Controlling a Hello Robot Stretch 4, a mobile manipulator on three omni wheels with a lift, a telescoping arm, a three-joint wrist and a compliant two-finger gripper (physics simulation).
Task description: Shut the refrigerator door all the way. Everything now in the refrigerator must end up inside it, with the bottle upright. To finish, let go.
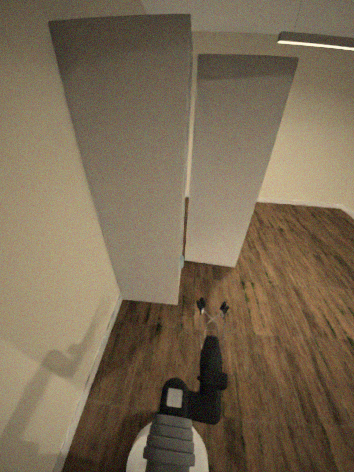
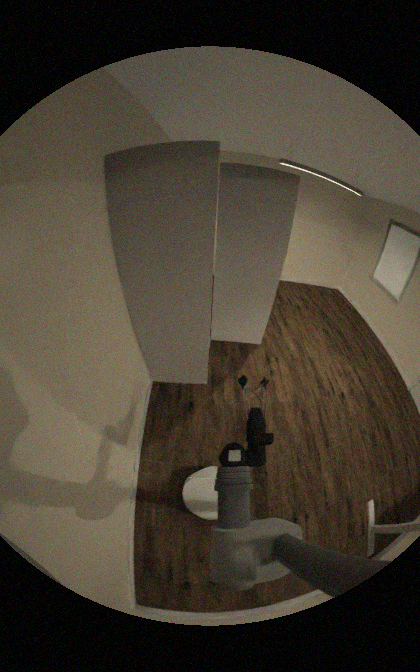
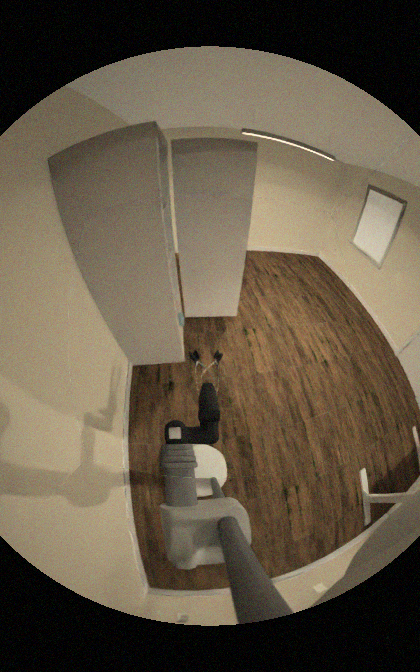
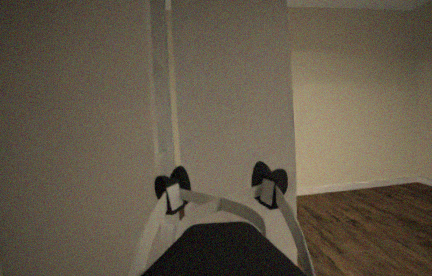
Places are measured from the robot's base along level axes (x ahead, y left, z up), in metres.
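Pixels of known places: gripper, fingertip midpoint: (image 1: pixel 212 299) (image 4: pixel 221 179).
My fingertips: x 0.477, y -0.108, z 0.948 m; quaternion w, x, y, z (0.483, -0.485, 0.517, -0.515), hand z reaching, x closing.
Behind a point stands the place of what it marks.
The refrigerator (image 1: pixel 130 150) @(x 1.007, y 0.330, z 1.340 m) (image 2: pixel 165 250) (image 3: pixel 115 240) (image 4: pixel 75 125) @(x 1.007, y 0.293, z 1.019 m) is a tall grey box at the left, seen mostly from its side. Its door (image 1: pixel 235 150) @(x 1.555, y -0.291, z 1.265 m) (image 2: pixel 250 250) (image 3: pixel 212 225) (image 4: pixel 230 90) @(x 1.559, y -0.240, z 1.155 m) stands wide open beyond it, with a narrow gap showing between them. A small light-blue thing (image 1: pixel 181 261) @(x 1.370, y 0.063, z 0.214 m) (image 3: pixel 181 319) shows low at the refrigerator's front edge. The inside is mostly hidden, and I cannot make out the bottle. My gripper (image 1: pixel 213 306) @(x 0.477, y -0.108, z 0.948 m) (image 2: pixel 253 382) (image 3: pixel 206 356) (image 4: pixel 221 179) @(x 0.477, y -0.108, z 0.948 m) is open and empty, on the near side of the refrigerator and door, apart from both.
A beige wall (image 1: pixel 35 200) @(x 0.636, y 0.612, z 1.227 m) runs along the left, close to the arm and refrigerator. Brown wooden floor (image 1: pixel 295 325) @(x 0.921, y -1.041, z -0.027 m) (image 3: pixel 300 375) extends to the right. A white T-shaped thing (image 2: pixel 371 527) (image 3: pixel 366 495) stands at the lower right. A thin brown strip (image 1: pixel 186 225) shows in the gap by the door.
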